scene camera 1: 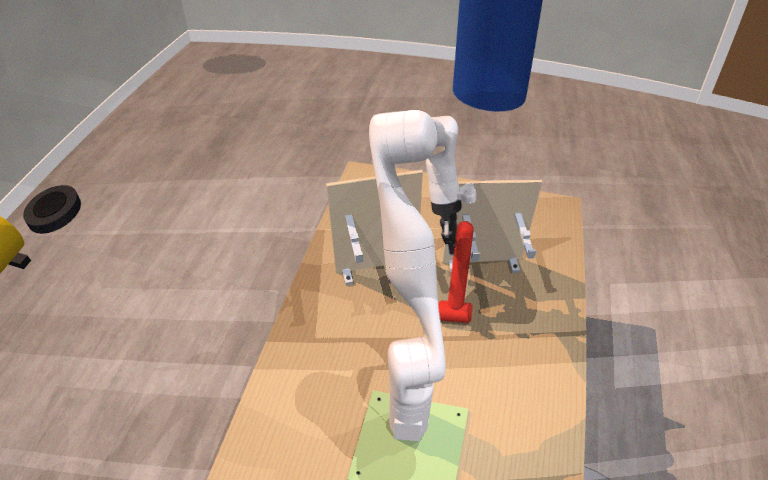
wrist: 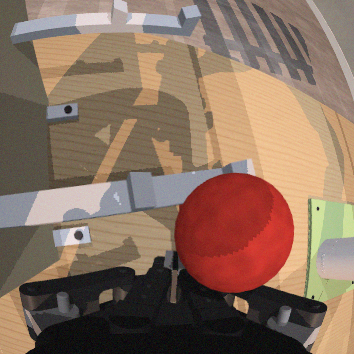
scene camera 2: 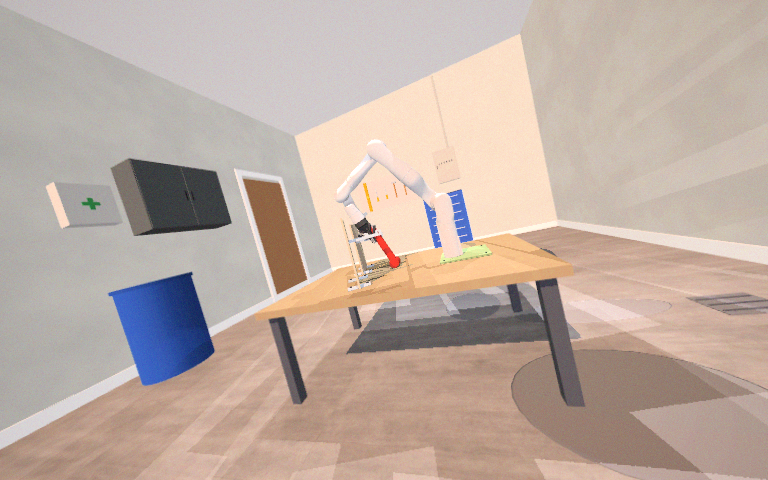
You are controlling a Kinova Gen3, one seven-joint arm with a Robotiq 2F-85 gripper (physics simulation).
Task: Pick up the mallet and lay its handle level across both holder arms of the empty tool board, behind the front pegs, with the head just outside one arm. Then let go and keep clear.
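The red mallet (scene camera 1: 461, 266) (scene camera 2: 386, 249) stands tilted, its head (scene camera 1: 455, 311) (scene camera 2: 394, 262) low at the tabletop and its handle rising toward the boards. The handle's round end (wrist: 234, 232) is beside my fingers in the wrist view. My gripper (scene camera 1: 451, 249) (wrist: 173, 263) is shut and empty, next to the upper handle; whether they touch is unclear. The right tool board (scene camera 1: 501, 198) has two pegged holder arms, a near one (scene camera 1: 473, 243) (wrist: 165, 190) and a far one (scene camera 1: 525, 234) (wrist: 100, 25). The handle end overlaps the near arm in the wrist view. Nothing lies across both arms.
A left board (scene camera 1: 339, 209) stands beside it, with one holder arm (scene camera 1: 353, 237) visible; my arm hides its right part. Small metal blocks (scene camera 1: 347, 276) (scene camera 1: 514, 264) sit at the boards' feet. My arm's green base plate (scene camera 1: 368, 447) (scene camera 2: 481, 253) is on the wooden table (scene camera 1: 283, 384) (scene camera 2: 509, 271).
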